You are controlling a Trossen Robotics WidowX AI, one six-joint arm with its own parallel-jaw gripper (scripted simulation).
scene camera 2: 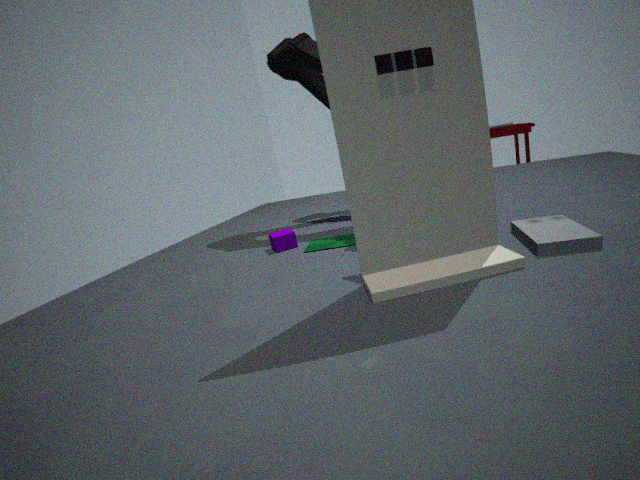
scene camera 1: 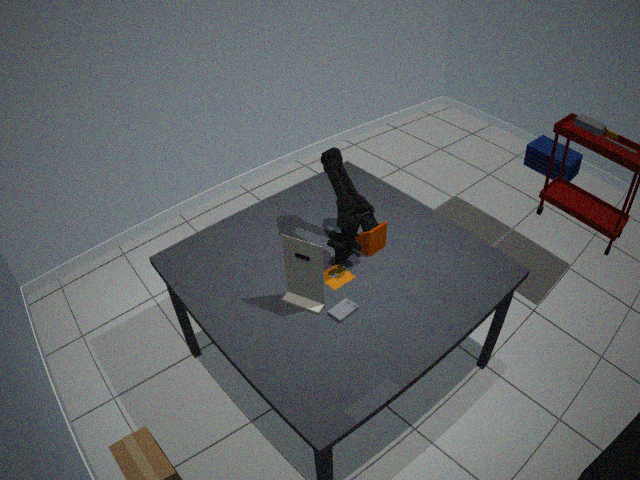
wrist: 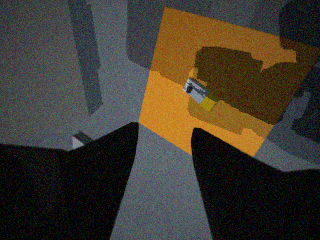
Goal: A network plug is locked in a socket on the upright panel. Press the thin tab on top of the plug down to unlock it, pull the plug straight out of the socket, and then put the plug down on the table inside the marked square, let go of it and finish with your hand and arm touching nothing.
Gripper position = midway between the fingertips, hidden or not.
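Note:
The gripper (scene camera 1: 338,264) is visible, also in the wrist view (wrist: 165,132). Visible too: a beige panel (scene camera 2: 406,92), a flat grey box (scene camera 2: 558,234) and an orange marked square (wrist: 256,74).

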